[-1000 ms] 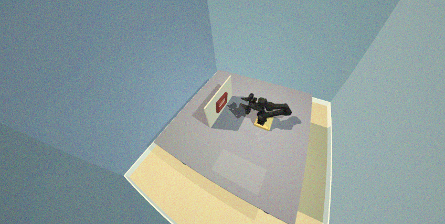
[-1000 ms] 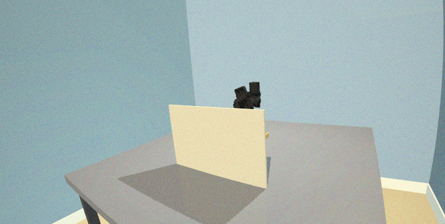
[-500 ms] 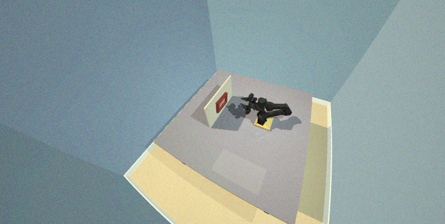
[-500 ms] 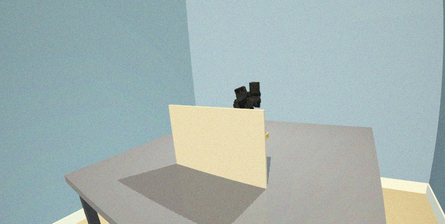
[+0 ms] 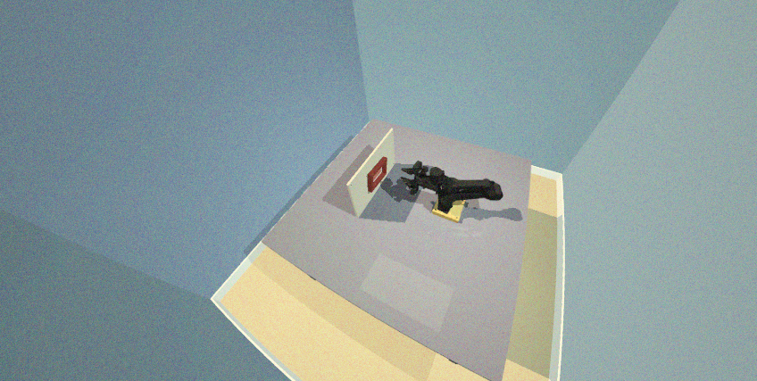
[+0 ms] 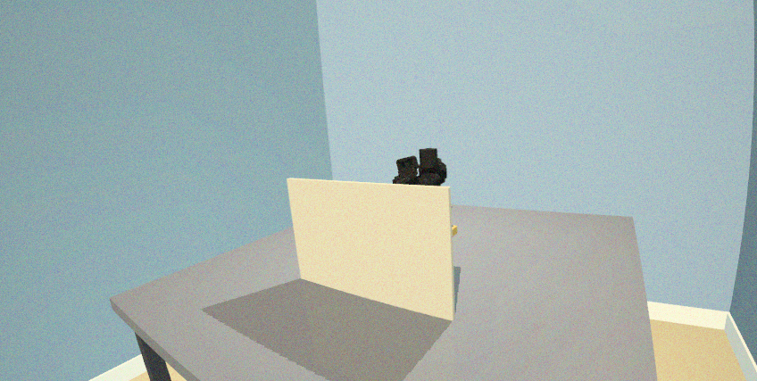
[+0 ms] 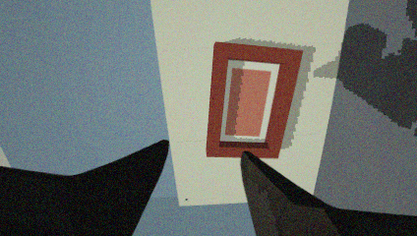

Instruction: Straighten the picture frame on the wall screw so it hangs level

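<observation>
Right now the dark red picture frame is 150 mm ahead of my gripper tip, 70 mm below it and 20 mm to the left of it. From my gripper tip the other things lie so: cream wall panel: 160 mm ahead, 80 mm below, 10 mm to the left.
</observation>
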